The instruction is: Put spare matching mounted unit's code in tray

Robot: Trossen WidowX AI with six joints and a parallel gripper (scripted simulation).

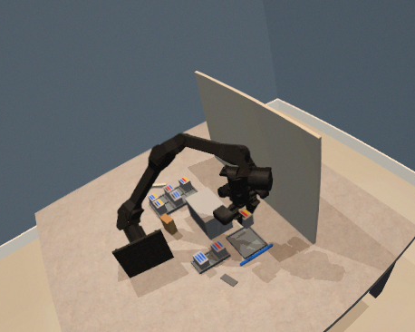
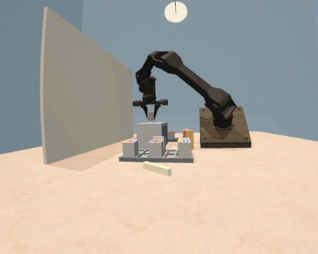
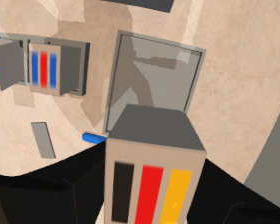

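The grey tray is 10 mm behind my gripper tip and 120 mm below it. Also, from my gripper tip: grey mounted unit 50 mm behind, 190 mm to the left, 70 mm below; rack 150 mm behind, 20 mm to the left, 110 mm below; grey spare block 20 mm above.
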